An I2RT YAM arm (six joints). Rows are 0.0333 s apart.
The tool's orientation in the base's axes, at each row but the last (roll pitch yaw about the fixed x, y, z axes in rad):
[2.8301, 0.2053, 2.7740]
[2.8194, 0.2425, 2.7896]
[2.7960, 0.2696, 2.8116]
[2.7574, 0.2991, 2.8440]
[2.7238, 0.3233, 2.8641]
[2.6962, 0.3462, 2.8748]
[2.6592, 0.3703, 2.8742]
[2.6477, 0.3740, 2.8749]
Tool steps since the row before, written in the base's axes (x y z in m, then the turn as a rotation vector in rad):
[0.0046, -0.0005, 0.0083, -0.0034, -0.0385, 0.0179]
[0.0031, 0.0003, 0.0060, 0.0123, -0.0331, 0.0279]
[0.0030, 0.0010, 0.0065, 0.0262, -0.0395, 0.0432]
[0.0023, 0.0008, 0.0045, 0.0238, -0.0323, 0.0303]
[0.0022, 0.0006, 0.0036, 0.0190, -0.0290, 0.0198]
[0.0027, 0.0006, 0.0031, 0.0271, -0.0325, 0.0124]
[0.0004, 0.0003, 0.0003, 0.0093, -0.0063, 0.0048]
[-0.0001, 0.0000, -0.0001, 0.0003, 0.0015, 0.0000]
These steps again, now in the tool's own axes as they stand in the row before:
[-0.0061, 0.0033, -0.0065, -0.0141, -0.0307, -0.0260]
[-0.0042, 0.0029, -0.0045, -0.0290, -0.0186, -0.0290]
[-0.0042, 0.0037, -0.0046, -0.0477, -0.0165, -0.0395]
[-0.0032, 0.0027, -0.0029, -0.0397, -0.0149, -0.0270]
[-0.0030, 0.0022, -0.0021, -0.0311, -0.0165, -0.0188]
[-0.0034, 0.0021, -0.0013, -0.0369, -0.0219, -0.0103]
[-0.0004, 0.0004, 0.0000, -0.0117, -0.0029, -0.0022]
[0.0001, -0.0001, 0.0000, 0.0001, 0.0014, 0.0007]

